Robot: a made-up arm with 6 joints. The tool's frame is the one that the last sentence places.
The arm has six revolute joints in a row. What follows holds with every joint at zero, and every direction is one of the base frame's. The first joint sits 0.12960 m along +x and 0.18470 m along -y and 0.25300 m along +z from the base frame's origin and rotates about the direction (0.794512, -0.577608, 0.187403), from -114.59 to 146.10 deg. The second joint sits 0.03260 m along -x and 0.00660 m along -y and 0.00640 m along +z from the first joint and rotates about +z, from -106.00 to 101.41 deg. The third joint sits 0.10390 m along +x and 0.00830 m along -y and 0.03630 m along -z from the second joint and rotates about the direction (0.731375, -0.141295, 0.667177), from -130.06 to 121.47 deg. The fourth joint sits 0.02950 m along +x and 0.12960 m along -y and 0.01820 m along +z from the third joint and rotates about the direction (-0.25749, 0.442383, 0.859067), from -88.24 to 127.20 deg. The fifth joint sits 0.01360 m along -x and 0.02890 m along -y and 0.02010 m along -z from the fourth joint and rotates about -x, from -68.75 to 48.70 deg. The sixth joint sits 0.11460 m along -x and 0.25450 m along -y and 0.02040 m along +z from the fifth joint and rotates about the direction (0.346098, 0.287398, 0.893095), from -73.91 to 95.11 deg. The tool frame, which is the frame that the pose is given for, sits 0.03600 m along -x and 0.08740 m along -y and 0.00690 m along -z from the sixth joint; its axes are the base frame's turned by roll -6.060, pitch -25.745 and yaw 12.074 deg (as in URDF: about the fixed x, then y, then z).
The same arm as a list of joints. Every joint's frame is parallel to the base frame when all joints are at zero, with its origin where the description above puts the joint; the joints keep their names.
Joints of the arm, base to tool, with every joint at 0 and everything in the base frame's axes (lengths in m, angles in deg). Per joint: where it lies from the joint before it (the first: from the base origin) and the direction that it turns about. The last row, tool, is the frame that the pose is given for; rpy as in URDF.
joint 1: offset 0.1296 -0.1847 0.253 axis 0.794512 -0.577608 0.187403
joint 2: offset -0.0326 -0.0066 0.0064 axis +z
joint 3: offset 0.1039 -0.0083 -0.0363 axis 0.731375 -0.141295 0.667177
joint 4: offset 0.0295 -0.1296 0.0182 axis -0.25749 0.442383 0.859067
joint 5: offset -0.0136 -0.0289 -0.0201 axis -x
joint 6: offset -0.1146 -0.2545 0.0204 axis 0.346098 0.287398 0.893095
tool: offset -0.036 -0.0874 -0.0069 rpy -6.06 -25.75 12.07
Joint limits (deg, base to tool): -114.59..146.1 -106..101.41 -130.06..121.47 -88.24..127.2 -68.75..48.7 -73.91..95.11

